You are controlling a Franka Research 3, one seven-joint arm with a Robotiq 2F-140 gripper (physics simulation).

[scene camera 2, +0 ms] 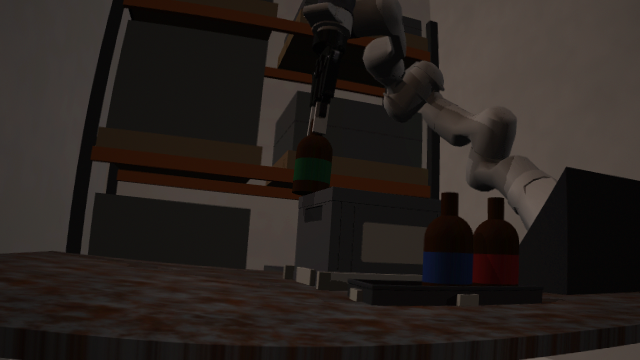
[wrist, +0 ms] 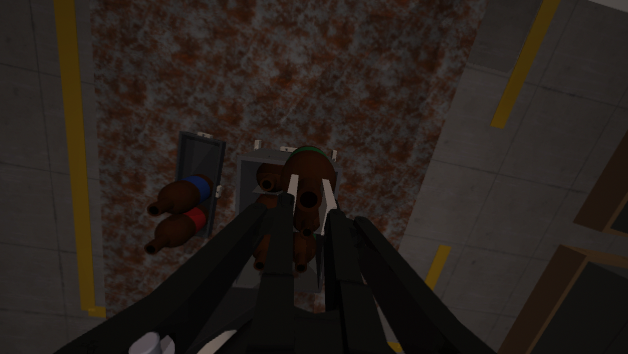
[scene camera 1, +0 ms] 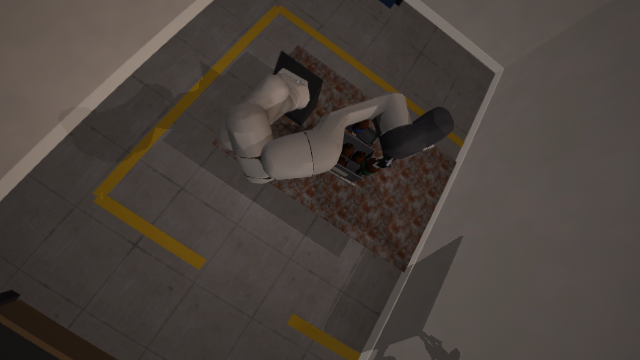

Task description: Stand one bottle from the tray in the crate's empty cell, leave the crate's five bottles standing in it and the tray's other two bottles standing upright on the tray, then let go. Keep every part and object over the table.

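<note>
My gripper [scene camera 1: 384, 162] [scene camera 2: 316, 127] [wrist: 308, 188] is shut on the neck of the green-labelled brown bottle [scene camera 1: 369, 166] [scene camera 2: 313, 169] [wrist: 309, 162]. The bottle hangs slightly tilted, its base near rim height at the left end of the grey crate [scene camera 2: 315, 235] [wrist: 250, 155] in scene camera 2. In the wrist view it covers the crate's upper right corner; the cell beneath is hidden. Several brown bottles stand in the crate, one [wrist: 270, 175] at upper left. A blue-labelled bottle [scene camera 2: 447, 255] [wrist: 182, 194] and a red-labelled bottle [scene camera 2: 495, 255] [wrist: 180, 230] stand upright on the dark tray [scene camera 2: 410, 296] [wrist: 200, 152].
The tray lies beside the crate on the mottled table [scene camera 2: 150, 310] [wrist: 280, 75]. Small pale blocks [scene camera 2: 467, 300] sit against the tray and crate. A dark block [scene camera 2: 600, 235] stands at the arm's base. A shelf rack [scene camera 2: 434, 110] with boxes stands behind.
</note>
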